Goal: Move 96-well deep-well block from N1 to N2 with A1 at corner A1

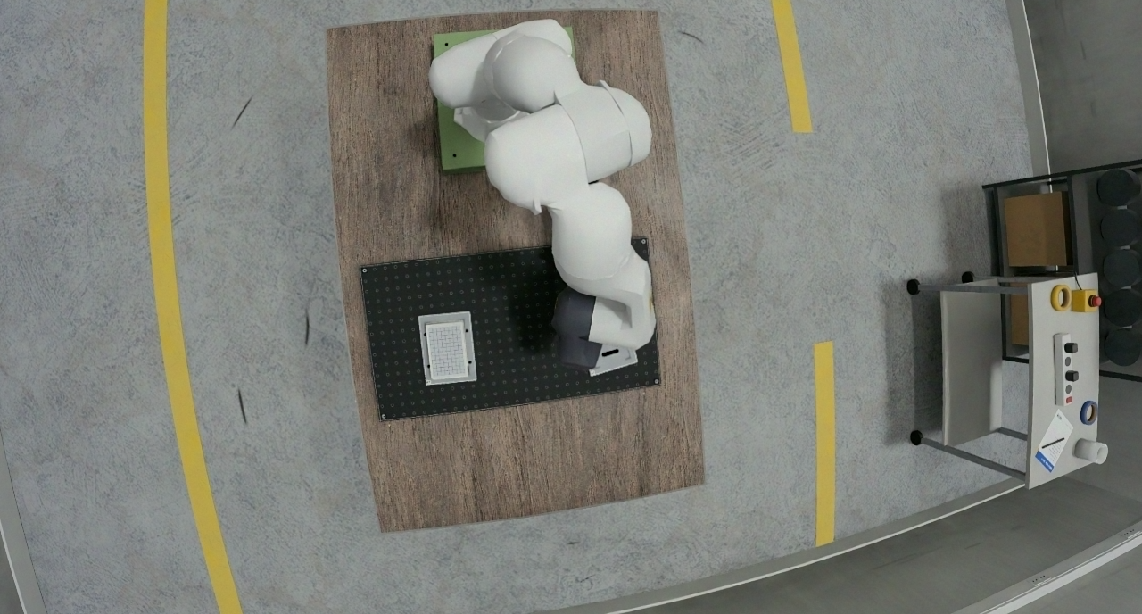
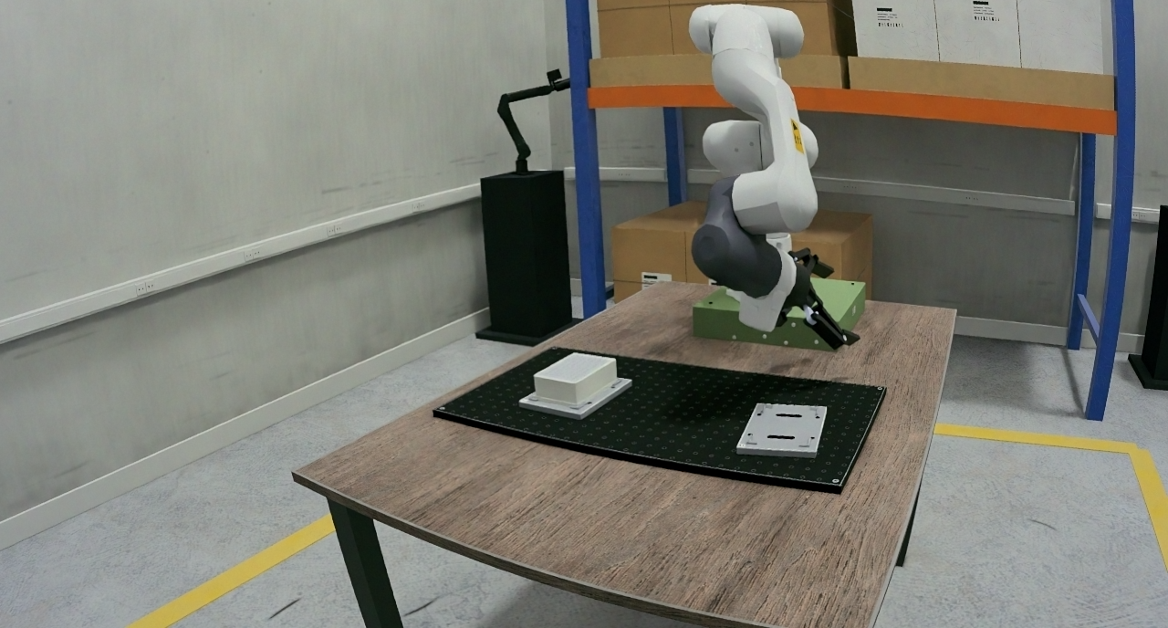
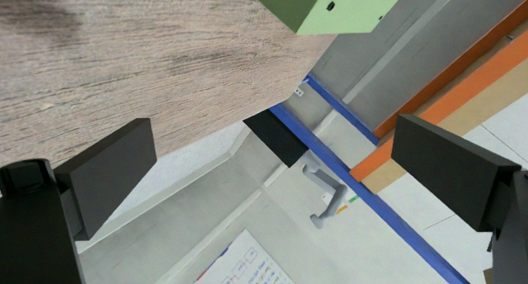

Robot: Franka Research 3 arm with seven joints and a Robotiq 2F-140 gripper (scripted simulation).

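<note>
Right now the white deep-well block is 39 cm to the right of my hand, 30 cm ahead of it and 8 cm below it. The rest, counted from my hand: nest N1: 39 cm to the right, 30 cm ahead, 11 cm below; then nest N2: 32 cm ahead, 11 cm below, 1 cm to the right.
</note>
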